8 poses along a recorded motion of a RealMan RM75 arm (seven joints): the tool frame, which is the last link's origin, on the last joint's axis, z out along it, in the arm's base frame.
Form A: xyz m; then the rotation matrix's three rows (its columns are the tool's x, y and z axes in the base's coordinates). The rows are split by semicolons.
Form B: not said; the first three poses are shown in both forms.
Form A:
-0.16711 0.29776 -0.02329; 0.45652 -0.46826 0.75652; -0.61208 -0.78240 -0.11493; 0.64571 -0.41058 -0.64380
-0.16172 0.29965 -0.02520; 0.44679 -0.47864 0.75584; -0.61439 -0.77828 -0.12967; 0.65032 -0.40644 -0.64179
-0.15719 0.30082 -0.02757; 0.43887 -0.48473 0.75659; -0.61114 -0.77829 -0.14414; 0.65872 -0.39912 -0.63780
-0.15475 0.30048 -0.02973; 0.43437 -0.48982 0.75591; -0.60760 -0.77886 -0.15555; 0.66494 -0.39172 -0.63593
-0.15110 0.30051 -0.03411; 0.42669 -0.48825 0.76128; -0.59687 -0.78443 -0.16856; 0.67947 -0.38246 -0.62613
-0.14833 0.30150 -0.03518; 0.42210 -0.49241 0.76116; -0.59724 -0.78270 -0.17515; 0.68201 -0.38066 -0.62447
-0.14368 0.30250 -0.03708; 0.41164 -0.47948 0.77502; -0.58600 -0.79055 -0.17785; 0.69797 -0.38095 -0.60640
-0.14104 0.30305 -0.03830; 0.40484 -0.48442 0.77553; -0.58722 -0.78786 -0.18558; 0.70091 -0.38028 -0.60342
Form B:
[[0.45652 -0.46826 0.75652 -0.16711], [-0.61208 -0.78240 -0.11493 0.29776], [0.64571 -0.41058 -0.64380 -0.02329], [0 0 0 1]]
[[0.44679 -0.47864 0.75584 -0.16172], [-0.61439 -0.77828 -0.12967 0.29965], [0.65032 -0.40644 -0.64179 -0.02520], [0 0 0 1]]
[[0.43887 -0.48473 0.75659 -0.15719], [-0.61114 -0.77829 -0.14414 0.30082], [0.65872 -0.39912 -0.63780 -0.02757], [0 0 0 1]]
[[0.43437 -0.48982 0.75591 -0.15475], [-0.60760 -0.77886 -0.15555 0.30048], [0.66494 -0.39172 -0.63593 -0.02973], [0 0 0 1]]
[[0.42669 -0.48825 0.76128 -0.15110], [-0.59687 -0.78443 -0.16856 0.30051], [0.67947 -0.38246 -0.62613 -0.03411], [0 0 0 1]]
[[0.42210 -0.49241 0.76116 -0.14833], [-0.59724 -0.78270 -0.17515 0.30150], [0.68201 -0.38066 -0.62447 -0.03518], [0 0 0 1]]
[[0.41164 -0.47948 0.77502 -0.14368], [-0.58600 -0.79055 -0.17785 0.30250], [0.69797 -0.38095 -0.60640 -0.03708], [0 0 0 1]]
[[0.40484 -0.48442 0.77553 -0.14104], [-0.58722 -0.78786 -0.18558 0.30305], [0.70091 -0.38028 -0.60342 -0.03830], [0 0 0 1]]

